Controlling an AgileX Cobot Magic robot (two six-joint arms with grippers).
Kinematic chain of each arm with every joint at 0, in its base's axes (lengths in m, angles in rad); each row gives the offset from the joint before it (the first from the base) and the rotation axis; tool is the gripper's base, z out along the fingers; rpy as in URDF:
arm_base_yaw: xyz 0 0 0.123 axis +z
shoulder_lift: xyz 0 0 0 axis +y
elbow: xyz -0.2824 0 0.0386 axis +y
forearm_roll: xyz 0.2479 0 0.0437 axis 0.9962 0 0.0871
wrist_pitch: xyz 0 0 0 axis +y
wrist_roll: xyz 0.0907 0 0.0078 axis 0.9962 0 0.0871
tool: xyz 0 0 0 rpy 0 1.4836 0
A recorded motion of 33 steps. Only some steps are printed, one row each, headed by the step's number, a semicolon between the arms.
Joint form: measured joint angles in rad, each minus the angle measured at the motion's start. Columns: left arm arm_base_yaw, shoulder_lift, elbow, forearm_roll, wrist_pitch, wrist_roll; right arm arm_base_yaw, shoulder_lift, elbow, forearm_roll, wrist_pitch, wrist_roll.
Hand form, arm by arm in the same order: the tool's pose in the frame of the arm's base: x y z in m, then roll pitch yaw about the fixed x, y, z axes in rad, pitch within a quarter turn. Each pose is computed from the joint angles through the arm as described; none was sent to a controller.
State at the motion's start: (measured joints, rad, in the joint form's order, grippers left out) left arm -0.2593 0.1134 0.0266 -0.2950 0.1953 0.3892; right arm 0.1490 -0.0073 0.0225 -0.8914 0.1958 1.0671
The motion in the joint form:
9: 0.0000 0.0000 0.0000 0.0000 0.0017 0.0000; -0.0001 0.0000 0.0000 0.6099 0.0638 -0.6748
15: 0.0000 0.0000 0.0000 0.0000 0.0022 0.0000; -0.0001 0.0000 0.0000 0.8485 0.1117 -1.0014
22: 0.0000 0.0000 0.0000 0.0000 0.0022 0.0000; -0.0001 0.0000 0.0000 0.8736 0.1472 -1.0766
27: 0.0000 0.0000 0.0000 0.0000 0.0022 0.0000; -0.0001 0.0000 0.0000 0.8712 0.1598 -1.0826
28: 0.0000 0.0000 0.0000 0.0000 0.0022 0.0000; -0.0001 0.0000 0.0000 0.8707 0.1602 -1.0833
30: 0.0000 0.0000 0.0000 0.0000 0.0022 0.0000; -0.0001 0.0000 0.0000 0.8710 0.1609 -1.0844
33: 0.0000 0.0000 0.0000 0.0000 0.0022 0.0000; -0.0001 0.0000 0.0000 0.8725 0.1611 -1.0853
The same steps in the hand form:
9: 0.0601 -0.0213 0.1801 2.8071 1.3152 2.4787; 0.0556 0.0017 0.1833 2.6044 1.3640 2.6713
15: 0.0601 -0.0214 0.1801 2.8078 1.3148 2.4793; 0.0539 0.0069 0.1781 3.0513 1.3346 -3.0989
22: 0.0601 -0.0214 0.1801 2.8078 1.3148 2.4793; 0.0530 0.0074 0.1750 -3.0414 1.2984 -2.8949
27: 0.0601 -0.0214 0.1801 2.8078 1.3148 2.4793; 0.0527 0.0073 0.1739 -3.0171 1.2850 -2.8703
28: 0.0601 -0.0214 0.1801 2.8078 1.3148 2.4793; 0.0527 0.0072 0.1738 -3.0131 1.2844 -2.8663
30: 0.0601 -0.0214 0.1801 2.8078 1.3148 2.4793; 0.0527 0.0072 0.1738 -3.0108 1.2836 -2.8638
33: 0.0601 -0.0214 0.1801 2.8078 1.3148 2.4793; 0.0527 0.0073 0.1738 -3.0131 1.2835 -2.8656

